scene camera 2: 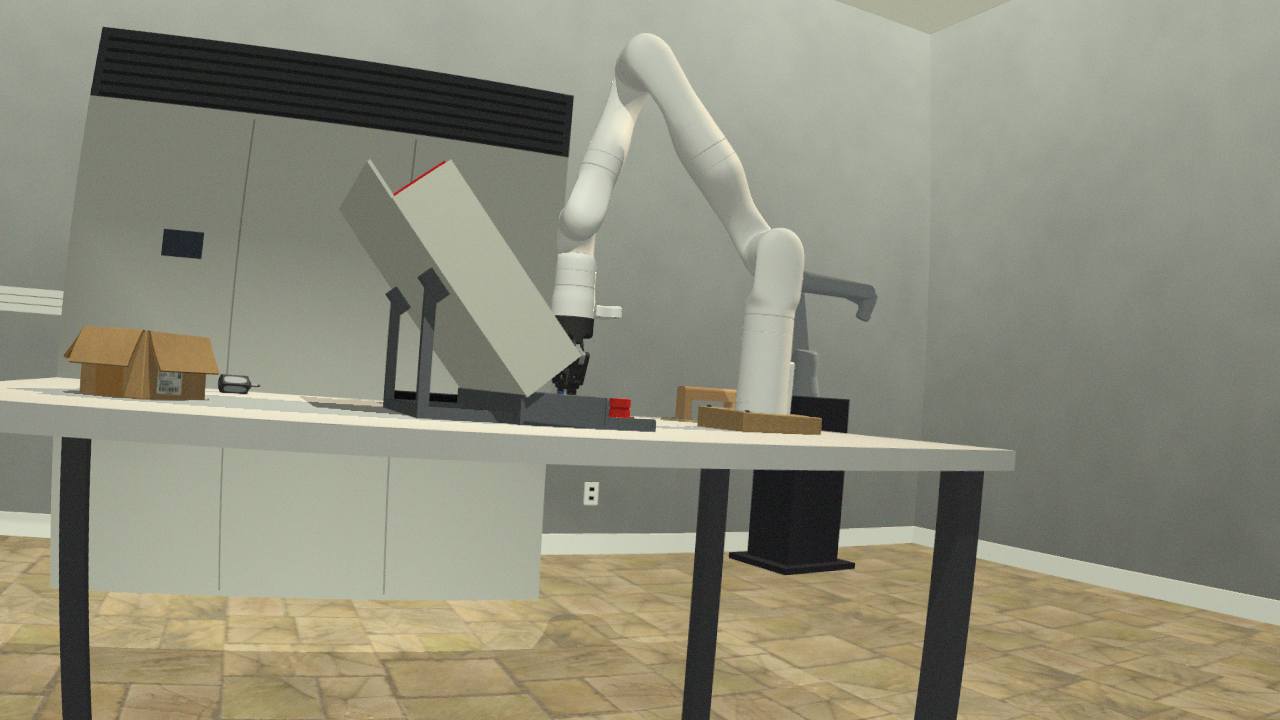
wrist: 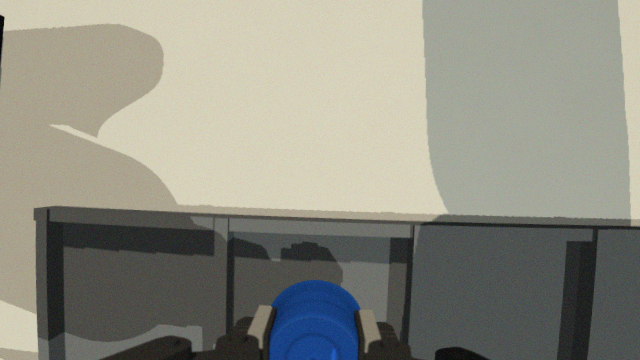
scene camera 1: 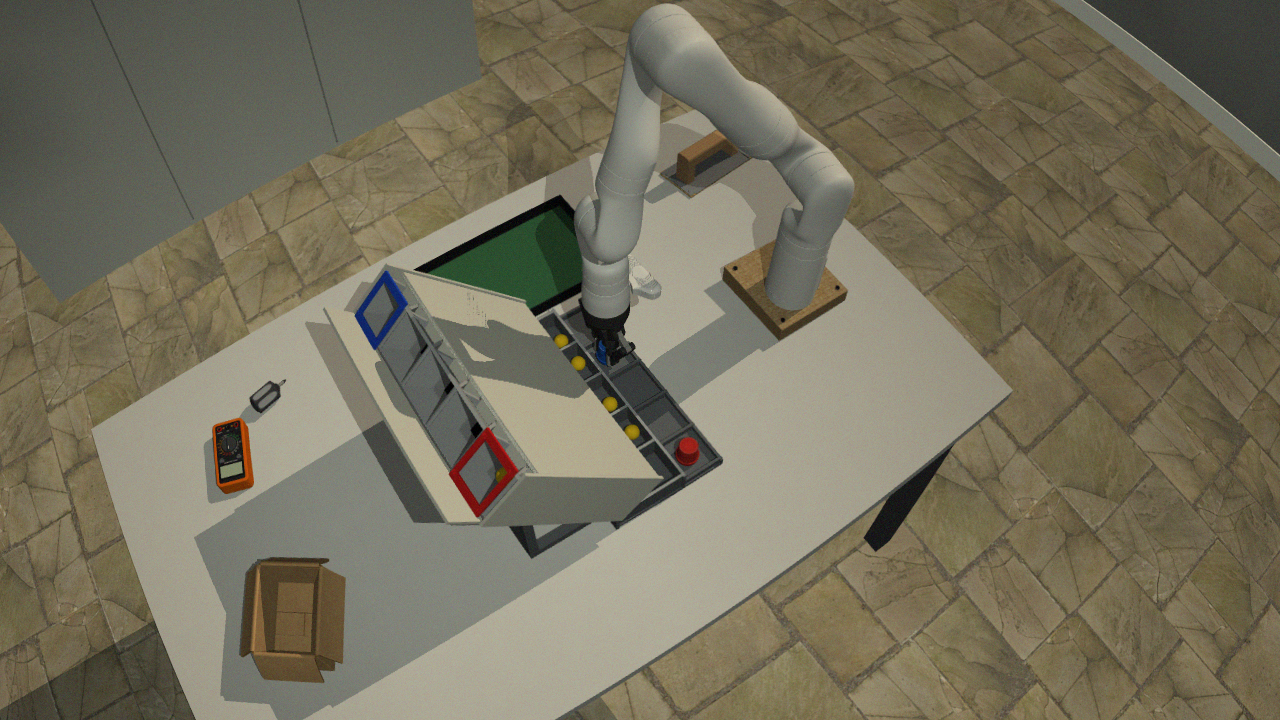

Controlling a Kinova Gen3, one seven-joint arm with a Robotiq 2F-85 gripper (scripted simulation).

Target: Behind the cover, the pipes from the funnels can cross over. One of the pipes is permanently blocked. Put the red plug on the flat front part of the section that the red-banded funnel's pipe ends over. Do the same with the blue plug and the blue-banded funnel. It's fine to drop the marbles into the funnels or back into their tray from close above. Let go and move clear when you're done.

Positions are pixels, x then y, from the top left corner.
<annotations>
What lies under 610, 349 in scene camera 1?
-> My gripper.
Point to a green marble tray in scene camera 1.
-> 535, 256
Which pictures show the cardboard box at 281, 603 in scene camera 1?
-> Scene camera 2 and scene camera 1 only.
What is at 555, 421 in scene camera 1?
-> A beige cover.
</annotations>
